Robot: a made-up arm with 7 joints. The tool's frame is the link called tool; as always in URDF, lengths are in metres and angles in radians. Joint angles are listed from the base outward. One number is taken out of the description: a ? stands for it. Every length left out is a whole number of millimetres.
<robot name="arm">
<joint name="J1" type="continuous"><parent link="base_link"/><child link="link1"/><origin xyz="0.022 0.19 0.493" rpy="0 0 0"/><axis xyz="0 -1 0"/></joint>
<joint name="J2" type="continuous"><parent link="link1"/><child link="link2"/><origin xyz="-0.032 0 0.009" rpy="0 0 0"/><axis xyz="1 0 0"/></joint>
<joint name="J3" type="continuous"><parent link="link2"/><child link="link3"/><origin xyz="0 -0.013 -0.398" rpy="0 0 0"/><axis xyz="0 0 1"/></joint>
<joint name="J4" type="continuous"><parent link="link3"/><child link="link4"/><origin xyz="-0.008 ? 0" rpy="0 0 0"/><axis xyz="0 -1 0"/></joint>
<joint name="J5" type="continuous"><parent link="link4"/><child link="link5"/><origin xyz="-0.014 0 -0.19" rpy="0 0 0"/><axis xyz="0 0 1"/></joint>
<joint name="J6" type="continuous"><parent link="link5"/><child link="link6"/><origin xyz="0.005 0.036 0" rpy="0 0 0"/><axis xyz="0 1 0"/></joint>
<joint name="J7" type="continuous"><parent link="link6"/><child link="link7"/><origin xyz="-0.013 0 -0.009" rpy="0 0 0"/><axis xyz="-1 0 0"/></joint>
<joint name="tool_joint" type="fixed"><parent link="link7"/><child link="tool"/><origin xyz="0 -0.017 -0.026" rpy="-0.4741 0.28 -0.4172"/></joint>
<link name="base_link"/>
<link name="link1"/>
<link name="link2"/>
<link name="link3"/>
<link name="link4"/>
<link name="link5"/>
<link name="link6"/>
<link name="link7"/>
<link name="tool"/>
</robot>
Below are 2 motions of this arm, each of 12 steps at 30 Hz.
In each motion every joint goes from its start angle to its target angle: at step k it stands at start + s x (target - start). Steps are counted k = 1, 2, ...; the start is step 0. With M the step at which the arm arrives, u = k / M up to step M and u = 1 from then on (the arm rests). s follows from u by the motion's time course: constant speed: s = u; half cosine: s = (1 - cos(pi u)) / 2; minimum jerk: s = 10 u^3 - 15 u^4 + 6 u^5.
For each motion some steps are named. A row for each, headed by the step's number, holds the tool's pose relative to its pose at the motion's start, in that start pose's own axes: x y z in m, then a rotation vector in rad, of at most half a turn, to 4 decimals.
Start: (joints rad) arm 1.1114 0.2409 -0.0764 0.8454 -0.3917 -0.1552 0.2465
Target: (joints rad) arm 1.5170 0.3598 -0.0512 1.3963 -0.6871 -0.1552 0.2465
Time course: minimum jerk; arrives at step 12
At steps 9, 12:
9: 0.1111 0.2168 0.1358 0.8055 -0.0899 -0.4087
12: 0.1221 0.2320 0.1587 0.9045 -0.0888 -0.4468

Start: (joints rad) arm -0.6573 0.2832 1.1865 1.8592 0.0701 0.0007 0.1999
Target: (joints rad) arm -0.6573 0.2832 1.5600 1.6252 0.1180 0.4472 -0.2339
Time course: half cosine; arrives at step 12
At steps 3, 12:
3: -0.0139 0.0078 0.0033 0.0644 0.1070 0.0878
12: -0.0952 0.0358 0.0454 0.4386 0.7342 0.5906

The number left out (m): -0.021
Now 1 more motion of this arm.
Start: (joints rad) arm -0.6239 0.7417 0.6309 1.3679 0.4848 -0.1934 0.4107
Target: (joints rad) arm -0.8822 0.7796 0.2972 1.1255 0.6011 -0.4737 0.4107
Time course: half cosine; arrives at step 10
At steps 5, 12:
5: -0.0386 -0.0343 0.0237 -0.1668 0.0879 0.0113
12: -0.0742 -0.0662 0.0662 -0.3210 0.1908 0.0265

